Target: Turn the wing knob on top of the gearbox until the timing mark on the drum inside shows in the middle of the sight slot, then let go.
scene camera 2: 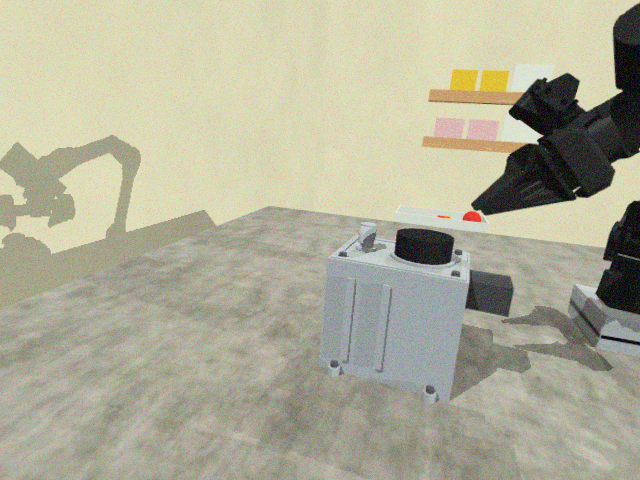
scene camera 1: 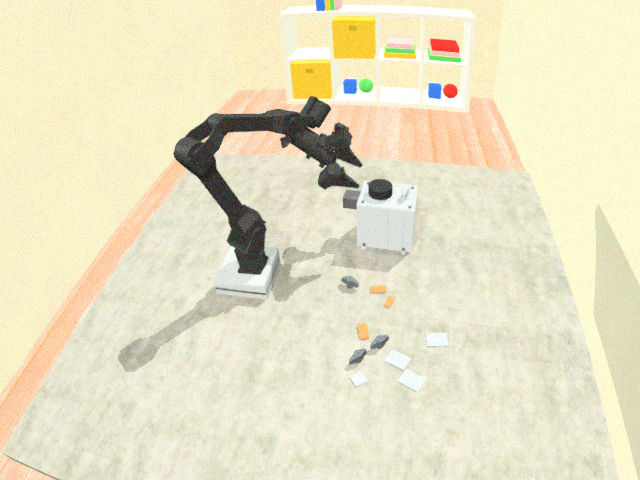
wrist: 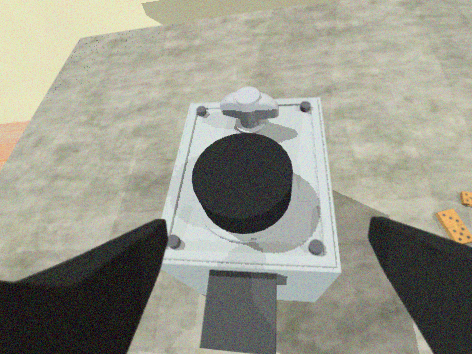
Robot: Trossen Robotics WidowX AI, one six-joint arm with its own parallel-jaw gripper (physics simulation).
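Seen in the pictures: gripper, between the fingertips: [scene camera 2: 476, 209] [scene camera 1: 360, 176] [wrist: 267, 228]; arm's base, origin of its link: [scene camera 2: 626, 305] [scene camera 1: 253, 264].
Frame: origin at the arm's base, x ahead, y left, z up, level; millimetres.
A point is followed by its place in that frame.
Observation:
The light grey gearbox [scene camera 1: 385, 227] {z 30, x 312, y 164 mm} [scene camera 2: 413, 330] {z 24, x 285, y 289 mm} [wrist: 306, 165] {z 88, x 312, y 184 mm} stands upright. Its pale wing knob [scene camera 1: 404, 194] {z 111, x 355, y 205 mm} [scene camera 2: 367, 236] {z 108, x 354, y 242 mm} [wrist: 249, 104] {z 119, x 347, y 225 mm} is at the far end of the top, wings spread left to right in the wrist view. A black round cap [scene camera 1: 380, 189] {z 116, x 292, y 209 mm} [scene camera 2: 424, 246] {z 111, x 287, y 261 mm} [wrist: 244, 175] {z 116, x 286, y 226 mm} sits nearer the arm. A dark hood [scene camera 1: 351, 199] {z 76, x 215, y 210 mm} [scene camera 2: 490, 292] {z 69, x 213, y 253 mm} [wrist: 240, 312] {z 78, x 212, y 230 mm} juts from the arm-side face; the sight slot and timing mark are hidden. My gripper [scene camera 1: 359, 175] {z 150, x 239, y 211 mm} [scene camera 2: 479, 209] {z 150, x 239, y 211 mm} [wrist: 267, 228] {z 150, x 239, y 211 mm} is open and empty, above the hood side, apart from cap and knob.
Orange dominoes [scene camera 1: 377, 289] {z -42, x 314, y 9 mm} [wrist: 454, 226] {z -42, x 314, y 14 mm}, grey lumpy pieces [scene camera 1: 349, 281] {z -22, x 244, y 6 mm} and white cards [scene camera 1: 412, 380] {z -45, x 425, y -240 mm} lie on the mat [scene camera 1: 206, 413] {z -48, x 23, y -406 mm} in front of the gearbox. A white tray [scene camera 2: 439, 222] with a red ball [scene camera 2: 471, 216] is behind. A white shelf unit [scene camera 1: 377, 11] stands at the back.

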